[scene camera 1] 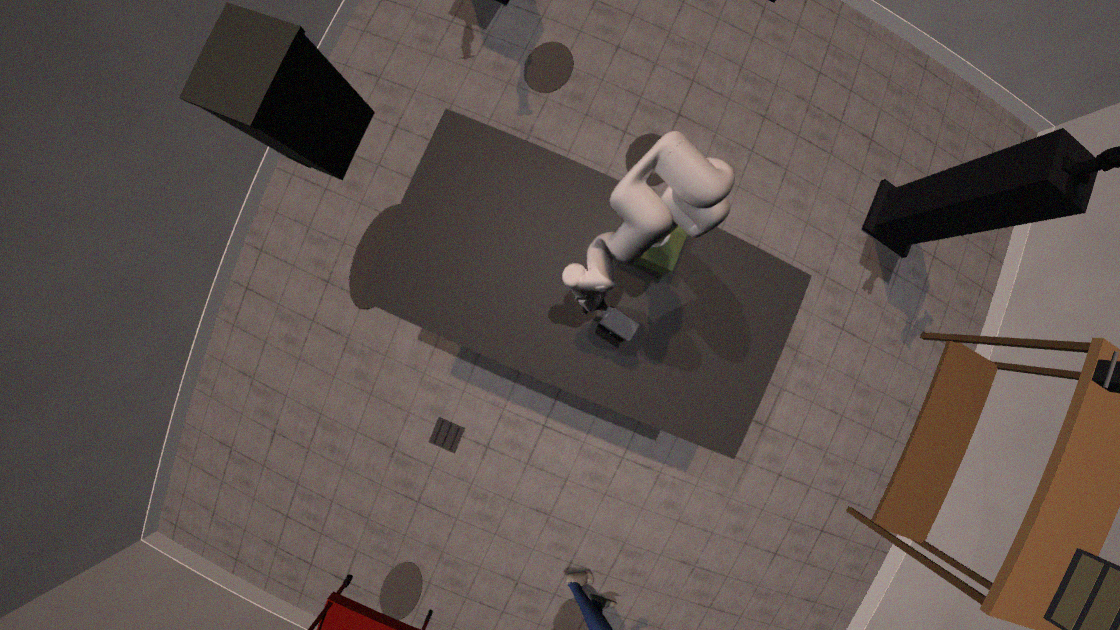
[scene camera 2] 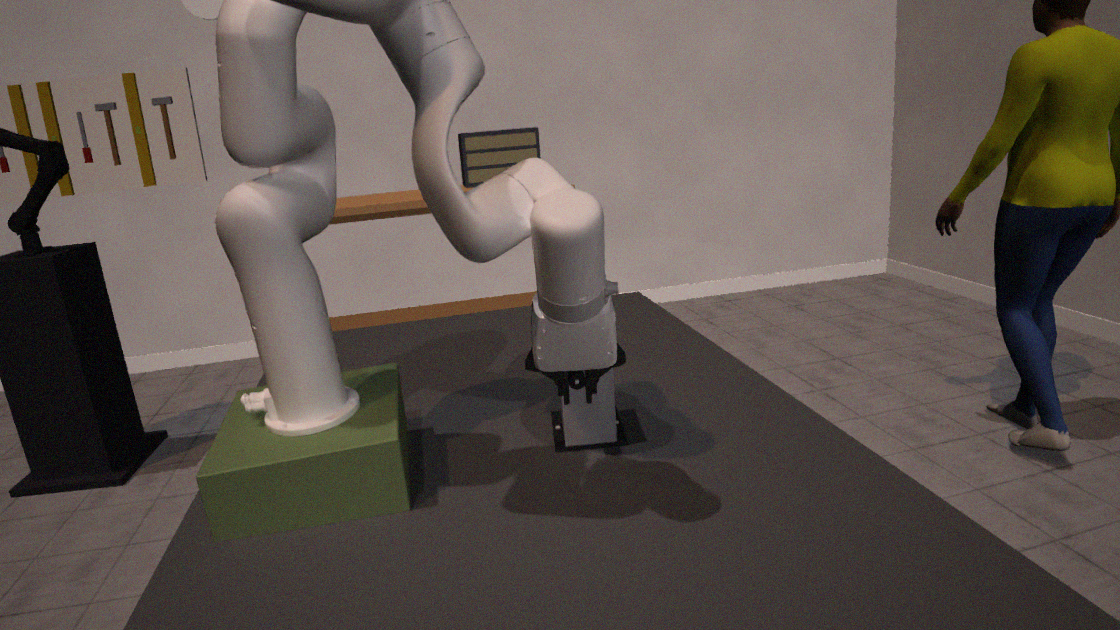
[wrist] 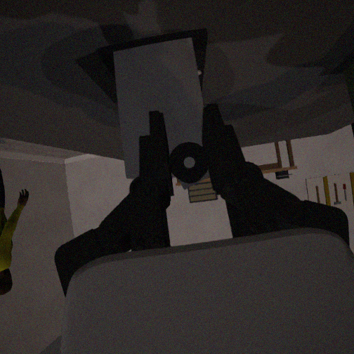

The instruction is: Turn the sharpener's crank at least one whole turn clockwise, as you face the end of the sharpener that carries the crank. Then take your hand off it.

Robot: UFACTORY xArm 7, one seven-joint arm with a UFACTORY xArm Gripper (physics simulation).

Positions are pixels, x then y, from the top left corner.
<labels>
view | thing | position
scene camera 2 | my gripper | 577,395
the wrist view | my gripper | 183,125
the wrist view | black knob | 187,149
</labels>
